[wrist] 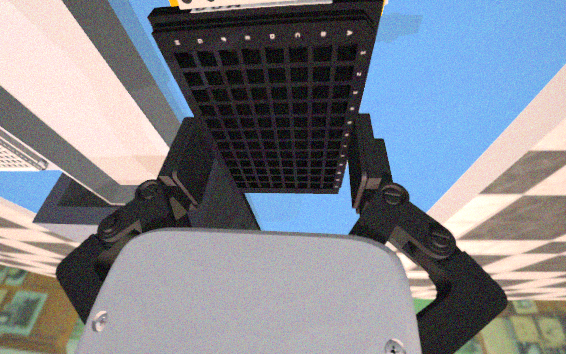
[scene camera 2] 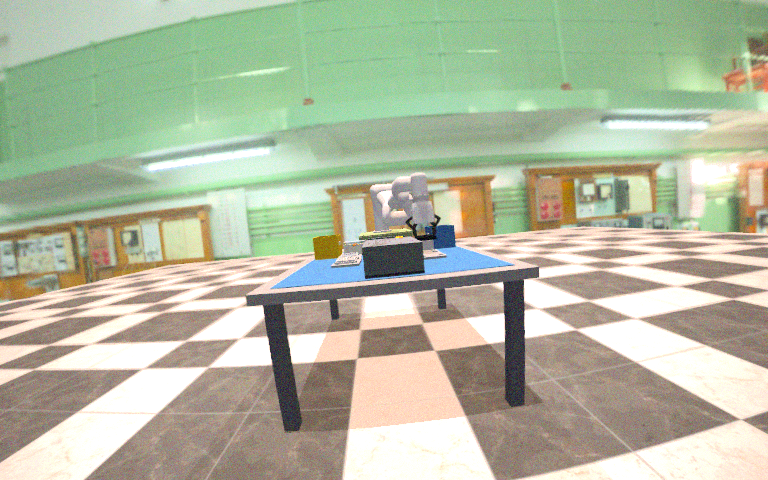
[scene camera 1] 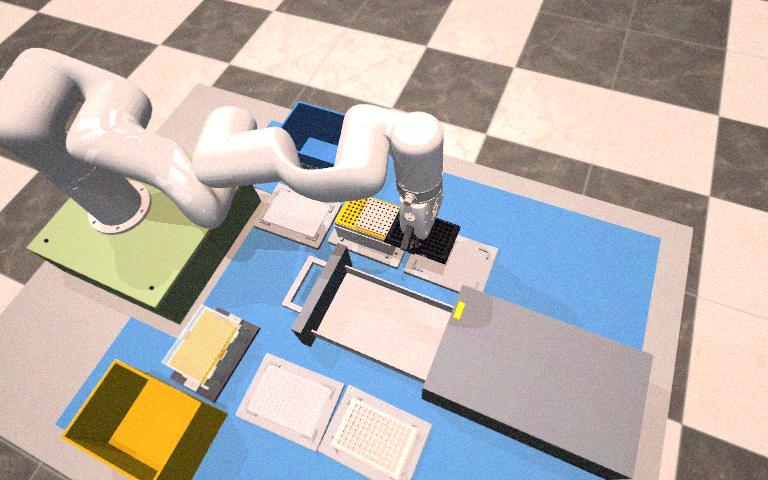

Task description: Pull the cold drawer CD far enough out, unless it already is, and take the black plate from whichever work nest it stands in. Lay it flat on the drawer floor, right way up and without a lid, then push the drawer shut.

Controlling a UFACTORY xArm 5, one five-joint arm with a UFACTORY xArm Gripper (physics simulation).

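Frame: origin at the arm's base, x left, y back, z up, level; centimetres.
Seen in the pictures: gripper, fingertip midpoint: (wrist: 276,133) (scene camera 2: 425,236) (scene camera 1: 421,232); arm's base, origin of the base link: (scene camera 2: 382,231) (scene camera 1: 121,208).
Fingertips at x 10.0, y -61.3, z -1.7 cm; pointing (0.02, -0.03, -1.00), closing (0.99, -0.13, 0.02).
Pixels of each thing's top centre, then the offset from my fingertips to it. "*": a spot on its surface instead.
- black plate, middle of its top: (wrist: 276,141) (scene camera 1: 422,231) (scene camera 2: 425,235) dy -0.1, dx +0.0, dz +0.5 cm
- right back work nest, middle of its top: (scene camera 1: 451,258) (scene camera 2: 429,252) dy -6.5, dx -0.7, dz -6.8 cm
- drawer, surface spot: (scene camera 1: 385,325) * dy +2.8, dx -17.8, dz -6.8 cm
- white rack, middle of its top: (scene camera 1: 369,213) (scene camera 2: 422,236) dy +11.3, dx +2.2, dz -0.6 cm
- pale plate, middle of its top: (scene camera 1: 296,212) dy +28.9, dx +2.2, dz -6.6 cm
- blue bin, middle of its top: (scene camera 1: 319,132) (scene camera 2: 438,225) dy +26.9, dx +17.3, dz +3.4 cm
- yellow-welled plate, middle of its top: (scene camera 1: 200,341) (scene camera 2: 354,241) dy +33.4, dx -30.9, dz -0.9 cm
- yellow bin, middle of its top: (scene camera 1: 131,420) (scene camera 2: 327,236) dy +36.1, dx -45.8, dz +3.4 cm
My gripper (scene camera 1: 420,240) (scene camera 2: 425,234) (wrist: 276,133) is shut on the black plate (scene camera 1: 444,238) (wrist: 274,102), one finger on each long side. The plate's open wells and lettering face up, with no lid seen on it. It hangs roughly level, raised above the right back work nest (scene camera 1: 467,268), and in scene camera 1 its left end appears beside the yellow and white rack. The drawer (scene camera 1: 385,325) is pulled well out of its grey housing (scene camera 1: 543,362), and its floor is bare. The drawer front (scene camera 1: 321,297) with its pale handle faces the arm's base. A label CD is not readable.
A yellow and white rack (scene camera 1: 368,217) stands close to the held plate. Behind are a pale plate (scene camera 1: 297,212) and a blue bin (scene camera 1: 320,148). In front are a yellow-welled plate (scene camera 1: 205,344), two white plates (scene camera 1: 288,399) (scene camera 1: 373,435) and a yellow bin (scene camera 1: 155,421).
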